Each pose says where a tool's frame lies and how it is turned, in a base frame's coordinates. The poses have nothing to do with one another.
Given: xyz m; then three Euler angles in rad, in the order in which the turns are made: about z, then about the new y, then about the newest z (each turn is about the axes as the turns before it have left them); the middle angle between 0 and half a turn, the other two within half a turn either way.
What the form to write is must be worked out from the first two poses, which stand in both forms.
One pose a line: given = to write
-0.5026, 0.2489, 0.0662, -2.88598, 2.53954, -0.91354 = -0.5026, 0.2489, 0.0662, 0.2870, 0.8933, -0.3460, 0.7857, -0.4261, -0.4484
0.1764, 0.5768, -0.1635, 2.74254, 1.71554, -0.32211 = 0.1764, 0.5768, -0.1635, 0.2491, 0.2385, -0.9387, -0.3265, -0.8918, -0.3133
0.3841, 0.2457, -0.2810, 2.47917, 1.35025, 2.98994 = 0.3841, 0.2457, -0.2810, 0.0776, -0.2521, 0.9646, 0.6340, 0.7591, 0.1474
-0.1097, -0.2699, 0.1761, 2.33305, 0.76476, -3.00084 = -0.1097, -0.2699, 0.1761, 0.5948, -0.4198, 0.6855, 0.6462, 0.7569, -0.0971
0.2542, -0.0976, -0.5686, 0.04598, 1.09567, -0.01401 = 0.2542, -0.0976, -0.5686, 0.4576, 0.0070, -0.8891, -0.0396, 0.9991, -0.0125
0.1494, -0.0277, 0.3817, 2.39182, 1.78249, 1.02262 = 0.1494, -0.0277, 0.3817, -0.5015, -0.6992, -0.5095, -0.4864, -0.2592, 0.8344
